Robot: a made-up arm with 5 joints. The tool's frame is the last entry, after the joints.
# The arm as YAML. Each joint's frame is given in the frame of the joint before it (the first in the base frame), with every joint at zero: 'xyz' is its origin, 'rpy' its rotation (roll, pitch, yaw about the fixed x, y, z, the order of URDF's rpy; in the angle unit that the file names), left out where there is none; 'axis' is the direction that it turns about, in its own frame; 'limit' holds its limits. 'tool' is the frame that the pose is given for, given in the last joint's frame.
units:
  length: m
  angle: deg
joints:
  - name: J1
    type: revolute
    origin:
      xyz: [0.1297, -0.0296, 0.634]
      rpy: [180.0, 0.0, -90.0]
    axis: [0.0, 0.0, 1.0]
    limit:
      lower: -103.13
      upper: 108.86
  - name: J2
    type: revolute
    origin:
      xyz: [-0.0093, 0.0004, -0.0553]
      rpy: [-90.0, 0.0, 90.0]
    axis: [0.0, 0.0, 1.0]
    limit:
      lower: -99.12
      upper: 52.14
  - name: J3
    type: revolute
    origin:
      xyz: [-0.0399, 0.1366, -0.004]
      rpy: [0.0, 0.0, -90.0]
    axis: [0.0, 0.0, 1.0]
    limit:
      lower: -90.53
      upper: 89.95
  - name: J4
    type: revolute
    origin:
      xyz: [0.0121, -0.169, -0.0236]
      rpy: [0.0, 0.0, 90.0]
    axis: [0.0, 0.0, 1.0]
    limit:
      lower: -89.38
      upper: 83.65
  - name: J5
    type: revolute
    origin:
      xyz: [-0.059, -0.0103, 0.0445]
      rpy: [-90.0, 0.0, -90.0]
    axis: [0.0, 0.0, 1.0]
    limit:
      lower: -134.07
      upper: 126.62
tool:
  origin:
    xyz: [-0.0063, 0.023, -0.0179]
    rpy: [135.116, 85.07, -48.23]
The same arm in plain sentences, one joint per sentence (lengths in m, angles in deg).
The arm has five revolute joints in a row. What follows holds with every joint at zero, and every direction is one of the base frame's. Joint 1 sits 0.1297 m along +x and 0.0296 m along -y and 0.634 m along +z from the base frame's origin and turns about -z, from -103.13 to 108.86 deg. Joint 2 sits 0.0004 m along -x and 0.0093 m along +y and 0.0553 m along +z from joint 1 and turns about +y, from -99.12 to 52.14 deg. Joint 3 sits 0.0399 m along +x and 0.004 m along -y and 0.1366 m along +z from joint 2 and turns about +y, from -90.53 to 89.95 deg. Joint 4 sits 0.169 m along +x and 0.0236 m along -y and 0.0121 m along -z from joint 3 and turns about +y, from -89.38 to 83.65 deg. Joint 5 sits 0.059 m along +x and 0.0445 m along +y and 0.0103 m along -z from joint 4 and turns about -x, from -134.07 to 126.62 deg. The tool frame, which is the frame that the pose is given for, sits 0.0179 m along +x and 0.023 m along -y and 0.0063 m along +z from joint 5; its axes are the base frame's turned by roll 3.45, pitch 3.28 and yaw 3.68 deg (as in URDF: about the fixed x, then y, then z).
